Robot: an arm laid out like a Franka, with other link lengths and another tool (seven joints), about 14 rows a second.
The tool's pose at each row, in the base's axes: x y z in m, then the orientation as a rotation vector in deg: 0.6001 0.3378 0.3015 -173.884 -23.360 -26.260; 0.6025 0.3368 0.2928 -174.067 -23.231 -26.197; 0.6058 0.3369 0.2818 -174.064 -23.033 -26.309; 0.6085 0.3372 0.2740 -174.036 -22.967 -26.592; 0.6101 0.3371 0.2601 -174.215 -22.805 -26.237; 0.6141 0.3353 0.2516 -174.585 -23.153 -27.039; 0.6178 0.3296 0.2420 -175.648 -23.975 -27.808; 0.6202 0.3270 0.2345 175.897 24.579 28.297; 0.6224 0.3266 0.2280 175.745 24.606 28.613; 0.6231 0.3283 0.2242 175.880 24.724 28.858; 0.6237 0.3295 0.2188 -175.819 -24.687 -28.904
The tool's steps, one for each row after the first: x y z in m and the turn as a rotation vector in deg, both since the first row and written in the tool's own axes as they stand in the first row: -0.0006 0.0016 0.0089 -0.158 -0.075 0.076; -0.0008 0.0025 0.0204 -0.174 0.000 0.201; -0.0006 0.0030 0.0286 -0.210 0.182 0.235; -0.0032 0.0035 0.0423 -0.296 -0.070 0.343; -0.0025 0.0064 0.0514 -0.846 0.326 0.065; -0.0034 0.0129 0.0612 -2.072 0.528 -0.557; -0.0040 0.0161 0.0688 -2.749 0.707 -1.024; -0.0040 0.0171 0.0756 -2.866 0.906 -1.073; -0.0041 0.0157 0.0796 -2.691 1.068 -1.110; -0.0048 0.0147 0.0850 -2.521 1.127 -1.066
